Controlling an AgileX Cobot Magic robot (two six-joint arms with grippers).
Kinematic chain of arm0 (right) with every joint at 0, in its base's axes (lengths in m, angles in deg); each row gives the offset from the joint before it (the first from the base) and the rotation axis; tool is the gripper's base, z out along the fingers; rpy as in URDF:
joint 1: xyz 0 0 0.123 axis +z
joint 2: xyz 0 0 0 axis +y
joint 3: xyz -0.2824 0 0.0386 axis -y
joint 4: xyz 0.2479 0 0.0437 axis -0.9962 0 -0.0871
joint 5: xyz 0 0 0 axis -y
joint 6: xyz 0.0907 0 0.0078 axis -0.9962 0 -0.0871
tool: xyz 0 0 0 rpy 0 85 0
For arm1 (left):
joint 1: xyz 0 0 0.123 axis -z
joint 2: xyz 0 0 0 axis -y
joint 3: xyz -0.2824 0 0.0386 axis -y
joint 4: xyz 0.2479 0 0.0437 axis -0.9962 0 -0.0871
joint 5: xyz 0 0 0 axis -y
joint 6: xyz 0.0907 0 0.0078 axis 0.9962 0 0.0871
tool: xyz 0 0 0 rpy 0 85 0
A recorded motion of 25 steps. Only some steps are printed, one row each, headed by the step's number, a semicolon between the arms.
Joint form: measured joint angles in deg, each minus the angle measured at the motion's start. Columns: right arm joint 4, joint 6, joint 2, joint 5, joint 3, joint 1; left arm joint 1, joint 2, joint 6, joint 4, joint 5, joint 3.
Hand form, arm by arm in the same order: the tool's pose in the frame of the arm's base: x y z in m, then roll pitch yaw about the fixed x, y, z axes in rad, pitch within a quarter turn. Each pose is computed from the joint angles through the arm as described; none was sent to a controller.
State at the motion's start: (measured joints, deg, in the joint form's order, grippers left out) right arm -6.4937 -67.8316 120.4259 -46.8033 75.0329 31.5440; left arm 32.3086 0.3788 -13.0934 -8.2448 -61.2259 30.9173
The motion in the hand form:
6: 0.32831 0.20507 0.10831 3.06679 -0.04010 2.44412; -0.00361 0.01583 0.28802 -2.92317 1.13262 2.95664
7: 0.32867 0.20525 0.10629 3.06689 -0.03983 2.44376; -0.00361 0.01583 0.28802 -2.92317 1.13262 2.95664
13: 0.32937 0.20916 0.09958 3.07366 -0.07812 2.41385; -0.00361 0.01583 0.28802 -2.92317 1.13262 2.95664
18: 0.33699 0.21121 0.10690 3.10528 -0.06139 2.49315; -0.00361 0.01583 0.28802 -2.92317 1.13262 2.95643
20: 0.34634 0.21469 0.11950 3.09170 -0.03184 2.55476; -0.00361 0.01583 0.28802 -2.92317 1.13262 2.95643
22: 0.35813 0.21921 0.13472 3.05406 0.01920 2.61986; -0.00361 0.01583 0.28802 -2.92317 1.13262 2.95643
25: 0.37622 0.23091 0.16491 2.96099 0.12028 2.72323; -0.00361 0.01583 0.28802 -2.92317 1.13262 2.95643
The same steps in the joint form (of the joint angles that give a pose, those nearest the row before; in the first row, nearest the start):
6: 1.55 -0.04 0.32 0.73 0.00 -0.39; 0.00 0.00 0.00 0.00 0.00 0.00
7: 1.55 -0.04 0.62 1.03 0.00 -0.39; 0.00 0.00 0.00 0.00 0.00 0.00
13: -1.03 -0.06 2.10 0.60 0.86 -0.39; 0.00 0.00 0.00 0.00 0.00 0.00
18: 1.27 2.75 2.94 -3.91 4.56 -0.39; 0.01 0.00 0.00 0.00 0.00 0.00
20: 2.89 5.14 2.93 -6.07 7.96 -0.39; 0.01 0.00 0.00 0.00 0.00 0.00
22: 4.67 7.86 2.82 -6.71 11.63 -0.39; 0.01 0.00 0.00 0.00 0.00 0.00
25: 6.16 13.18 2.35 -5.88 17.83 -0.06; 0.01 0.00 0.00 0.00 0.00 0.00

